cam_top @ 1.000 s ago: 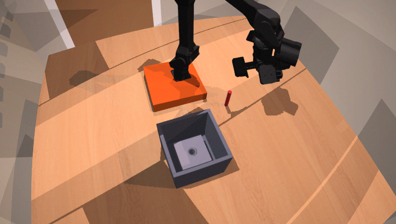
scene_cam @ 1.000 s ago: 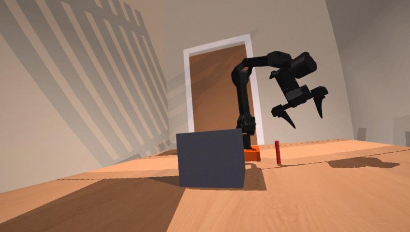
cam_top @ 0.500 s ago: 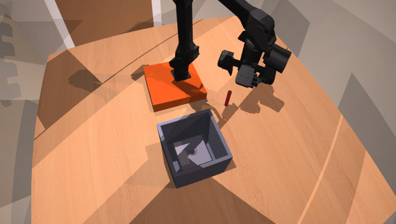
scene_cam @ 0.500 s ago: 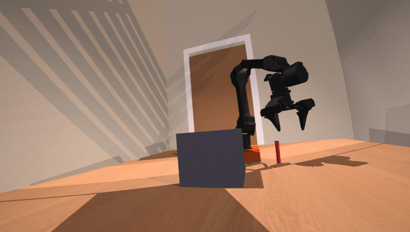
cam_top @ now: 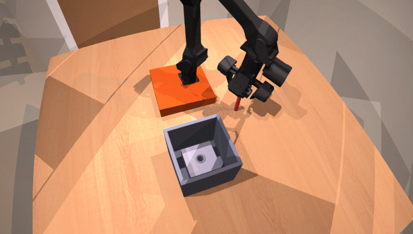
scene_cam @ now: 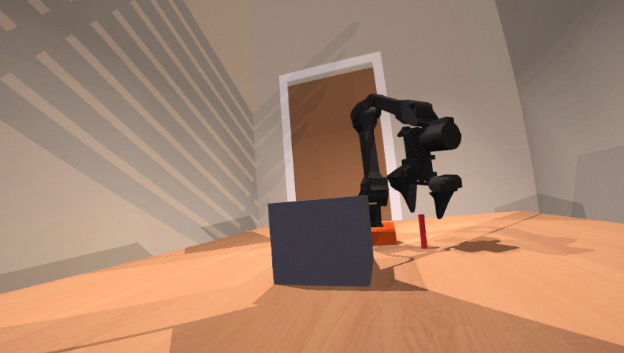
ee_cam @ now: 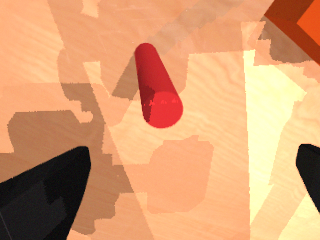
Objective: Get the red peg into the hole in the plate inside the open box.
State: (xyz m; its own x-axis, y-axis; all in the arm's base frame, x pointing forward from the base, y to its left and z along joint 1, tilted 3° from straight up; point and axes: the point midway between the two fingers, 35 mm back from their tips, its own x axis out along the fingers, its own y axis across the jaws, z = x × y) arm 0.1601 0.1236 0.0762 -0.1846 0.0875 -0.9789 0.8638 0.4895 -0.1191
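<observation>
My gripper tip is now 30 mm above the red peg, 20 mm to the left of it and 20 mm short of it. Also, from my gripper tip: pale plate: 220 mm to the right, 170 mm ahead, 30 mm below.
</observation>
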